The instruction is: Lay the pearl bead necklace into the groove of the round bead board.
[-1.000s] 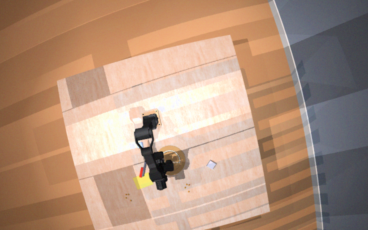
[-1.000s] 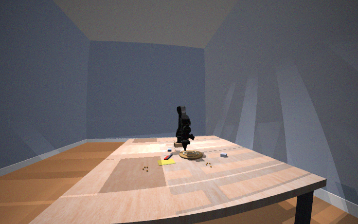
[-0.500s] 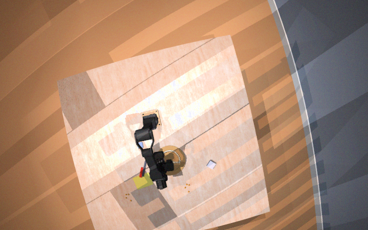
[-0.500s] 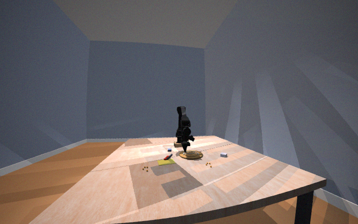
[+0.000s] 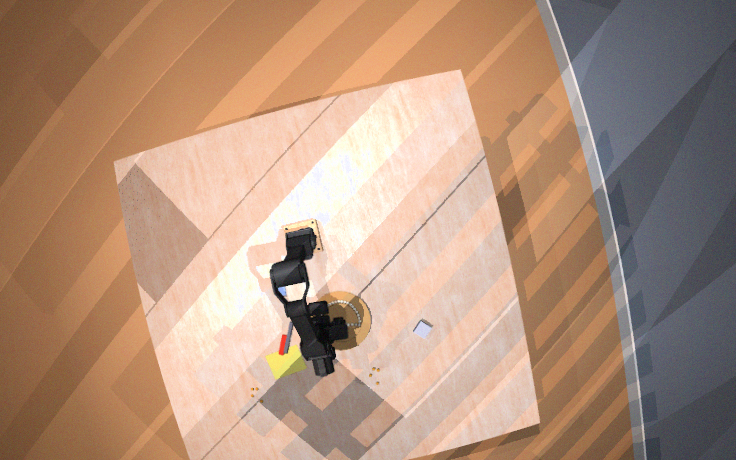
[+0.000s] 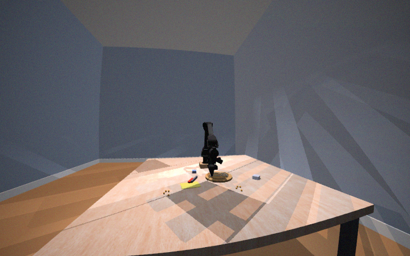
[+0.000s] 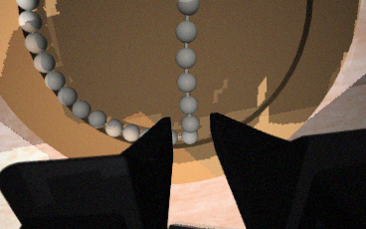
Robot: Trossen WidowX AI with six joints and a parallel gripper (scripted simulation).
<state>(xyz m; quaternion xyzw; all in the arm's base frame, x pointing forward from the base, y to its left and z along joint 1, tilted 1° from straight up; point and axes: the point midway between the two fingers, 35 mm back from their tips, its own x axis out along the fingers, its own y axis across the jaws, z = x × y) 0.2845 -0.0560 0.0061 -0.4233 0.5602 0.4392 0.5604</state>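
The round bead board lies 1 cm ahead of my gripper tip, 5 cm to the left of it and 1 cm below it. Also, from my gripper tip: blue block 16 cm behind, 9 cm to the right, 1 cm below; yellow note 7 cm ahead, 18 cm to the right, 2 cm below; red marker 15 cm to the right, 1 cm below.
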